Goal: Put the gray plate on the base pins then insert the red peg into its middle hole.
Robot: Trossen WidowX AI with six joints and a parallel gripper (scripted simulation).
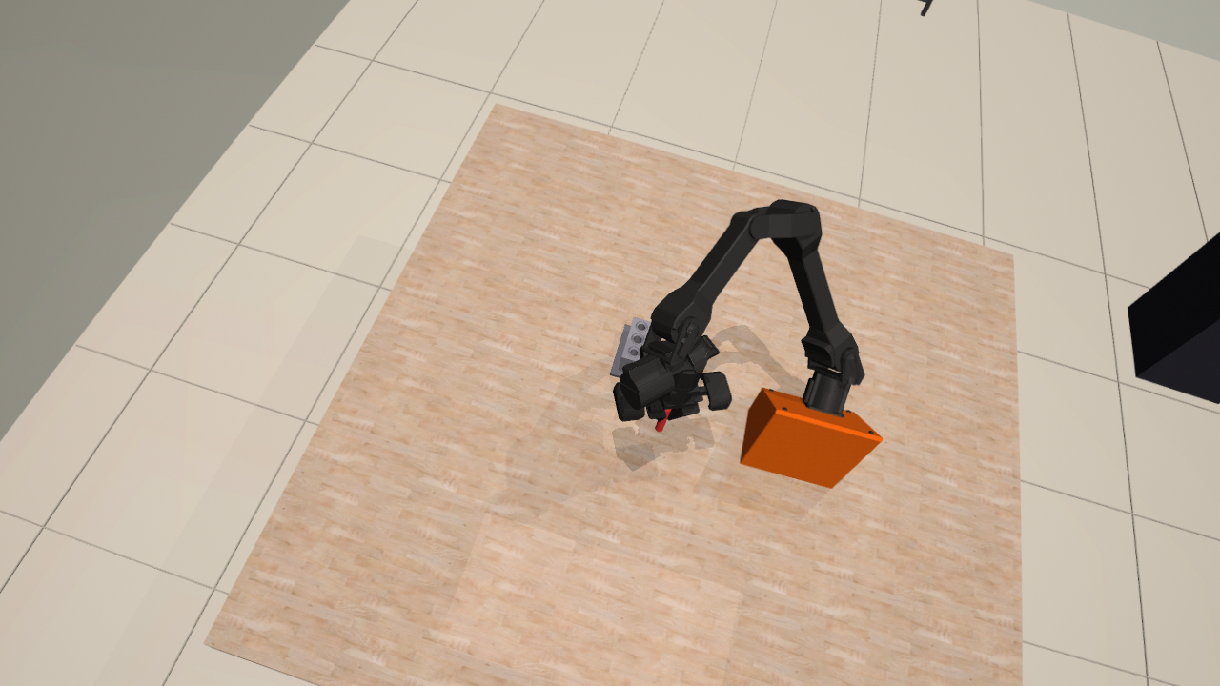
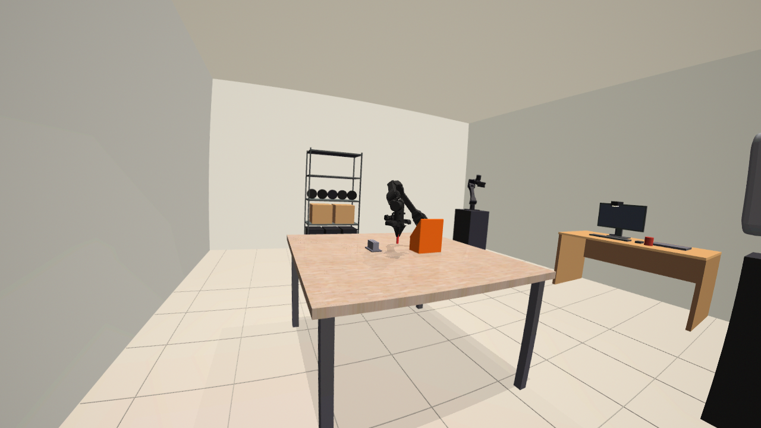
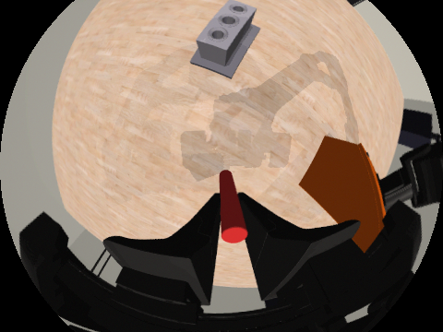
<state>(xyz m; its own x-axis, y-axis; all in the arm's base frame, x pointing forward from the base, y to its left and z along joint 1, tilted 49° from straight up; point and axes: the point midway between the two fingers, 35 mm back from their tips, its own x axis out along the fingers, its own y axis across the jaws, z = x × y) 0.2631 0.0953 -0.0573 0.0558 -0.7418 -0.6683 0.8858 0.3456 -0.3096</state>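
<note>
My gripper tip is now 90 mm short of the gray plate, 180 mm to the left of it and 70 mm above it. Also, from my gripper tip: red peg right at my gripper tip.
</note>
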